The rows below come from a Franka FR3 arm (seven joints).
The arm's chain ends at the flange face. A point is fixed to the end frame.
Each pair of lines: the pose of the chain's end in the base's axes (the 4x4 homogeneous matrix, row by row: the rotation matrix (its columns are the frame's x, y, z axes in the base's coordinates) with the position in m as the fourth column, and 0 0 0 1 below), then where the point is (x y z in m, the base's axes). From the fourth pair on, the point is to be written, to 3 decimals.
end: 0.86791 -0.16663 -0.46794 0.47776; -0.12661 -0.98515 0.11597 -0.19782; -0.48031 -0.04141 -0.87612 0.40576; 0 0 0 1
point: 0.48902 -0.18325 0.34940
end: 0.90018 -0.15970 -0.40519 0.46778; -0.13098 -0.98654 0.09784 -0.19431; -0.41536 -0.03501 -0.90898 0.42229; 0 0 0 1
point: 0.48295 -0.18070 0.36661
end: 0.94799 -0.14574 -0.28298 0.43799; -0.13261 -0.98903 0.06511 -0.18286; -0.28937 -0.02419 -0.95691 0.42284; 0 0 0 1
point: 0.46023 -0.17077 0.36922
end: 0.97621 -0.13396 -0.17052 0.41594; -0.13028 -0.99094 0.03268 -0.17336; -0.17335 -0.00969 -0.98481 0.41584; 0 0 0 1
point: 0.444 -0.163 0.365
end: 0.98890 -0.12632 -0.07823 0.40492; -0.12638 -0.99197 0.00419 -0.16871; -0.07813 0.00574 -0.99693 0.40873; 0 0 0 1
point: 0.438 -0.159 0.360
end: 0.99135 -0.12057 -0.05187 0.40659; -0.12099 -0.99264 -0.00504 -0.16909; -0.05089 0.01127 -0.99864 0.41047; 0 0 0 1
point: 0.441 -0.160 0.363
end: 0.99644 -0.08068 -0.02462 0.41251; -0.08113 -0.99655 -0.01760 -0.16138; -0.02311 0.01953 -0.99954 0.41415; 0 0 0 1
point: 0.447 -0.151 0.367
